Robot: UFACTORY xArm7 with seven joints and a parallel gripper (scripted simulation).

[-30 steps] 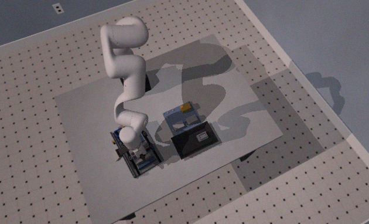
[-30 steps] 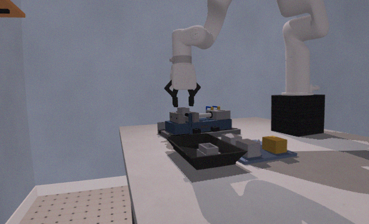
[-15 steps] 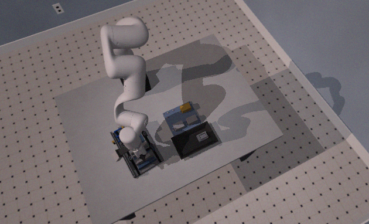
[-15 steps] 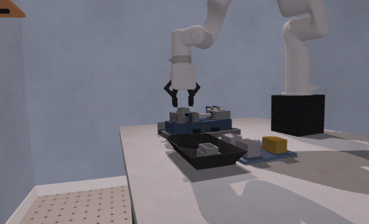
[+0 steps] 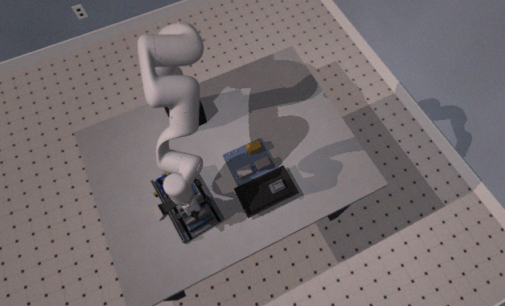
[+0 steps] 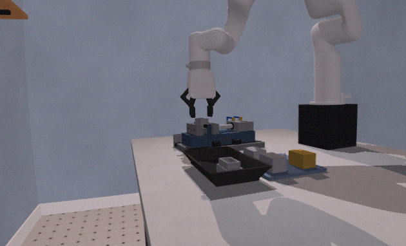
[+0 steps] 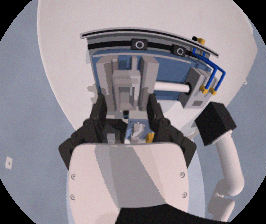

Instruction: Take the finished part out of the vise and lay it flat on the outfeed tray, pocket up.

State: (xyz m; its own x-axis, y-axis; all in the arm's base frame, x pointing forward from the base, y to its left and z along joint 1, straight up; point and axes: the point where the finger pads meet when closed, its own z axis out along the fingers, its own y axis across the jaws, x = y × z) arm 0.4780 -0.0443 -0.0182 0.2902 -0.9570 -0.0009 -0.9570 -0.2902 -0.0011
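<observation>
Right now my hand is 10 cm above the blue vise, 7 cm past it and 2 cm to the left of it. From my hand the other things lie so: blue plate (28 cm to the left, 17 cm behind, 13 cm below); yellow block (31 cm to the left, 22 cm behind, 11 cm below).
</observation>
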